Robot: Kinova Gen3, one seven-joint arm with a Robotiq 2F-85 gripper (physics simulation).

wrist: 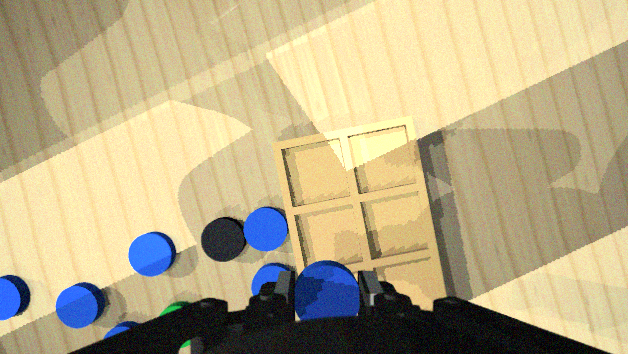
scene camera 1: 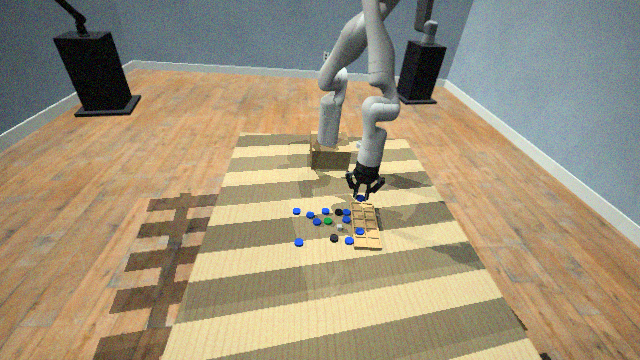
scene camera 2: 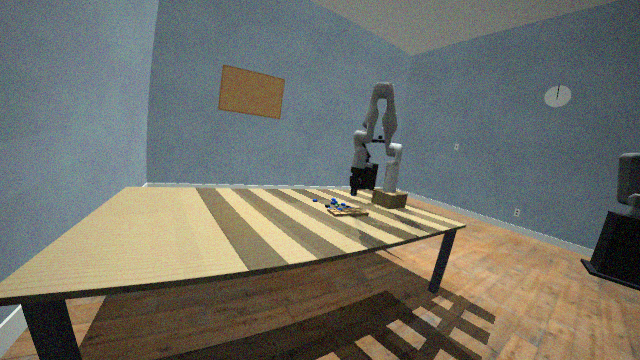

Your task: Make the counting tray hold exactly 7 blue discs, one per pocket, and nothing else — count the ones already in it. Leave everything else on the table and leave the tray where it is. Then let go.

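My gripper (scene camera 1: 361, 196) (scene camera 2: 354, 193) (wrist: 326, 292) is shut on a blue disc (scene camera 1: 360, 199) (wrist: 326, 295), raised above the table near the tray's far end in scene camera 1. The wooden counting tray (scene camera 1: 367, 245) (wrist: 322, 205) has two columns of pockets. One blue disc (scene camera 1: 360, 231) sits in a left-column pocket near its front end. The four far-end pockets look empty in the wrist view; the held disc and fingers hide part of the tray there. Several loose blue discs lie left of the tray, including one (scene camera 1: 346, 212) (wrist: 266, 228) and another (scene camera 1: 349, 240) close beside it.
A black disc (scene camera 1: 339, 212) (wrist: 223, 239) touches or nearly touches a loose blue disc. Another black disc (scene camera 1: 334, 238), a green disc (scene camera 1: 327, 221) and a small white cube (scene camera 1: 339, 227) lie left of the tray. The arm's base block (scene camera 1: 330, 160) (scene camera 2: 390, 199) stands behind.
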